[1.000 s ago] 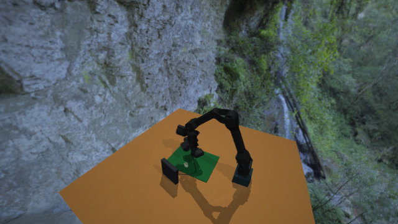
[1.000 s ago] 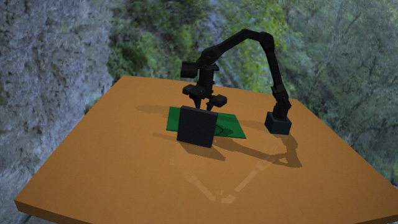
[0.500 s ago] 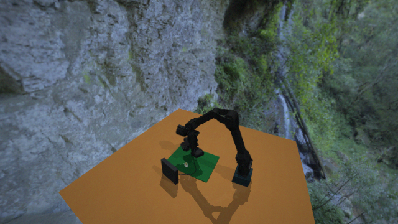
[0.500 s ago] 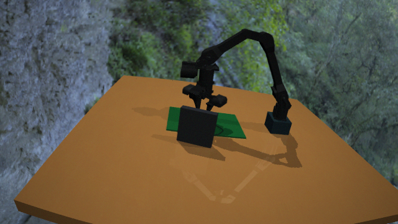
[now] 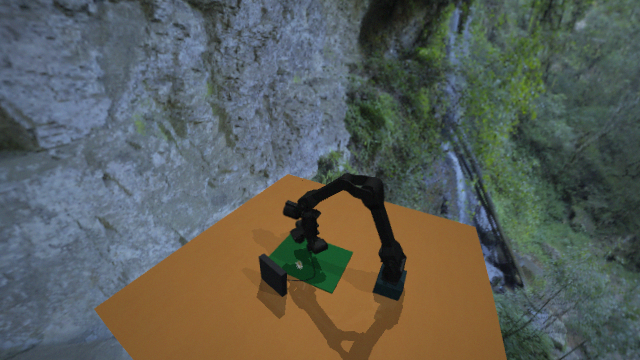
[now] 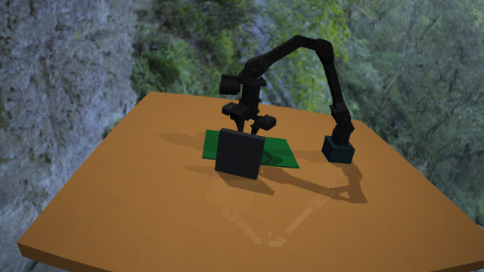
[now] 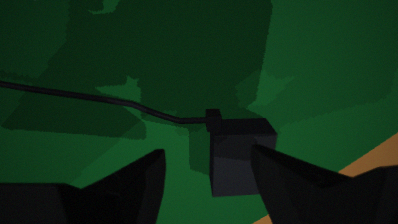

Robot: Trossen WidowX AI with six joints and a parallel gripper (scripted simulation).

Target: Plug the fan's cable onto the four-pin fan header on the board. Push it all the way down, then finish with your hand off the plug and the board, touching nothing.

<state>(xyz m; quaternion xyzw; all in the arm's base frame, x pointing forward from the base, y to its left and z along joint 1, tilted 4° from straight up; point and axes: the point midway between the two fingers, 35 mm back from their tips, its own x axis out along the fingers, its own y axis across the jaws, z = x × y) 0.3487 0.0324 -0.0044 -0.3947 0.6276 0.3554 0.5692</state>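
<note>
Now: gripper tip 1 cm short of the black plug, 2 cm to the left of it and 1 cm above it. Also, from my gripper tip: white four-pin fan header (1 cm behind, 10 cm to the left, 2 cm below); black fan (1 cm behind, 23 cm to the left, 4 cm above); green board (2 cm behind, 4 cm to the left, 3 cm below).
</note>
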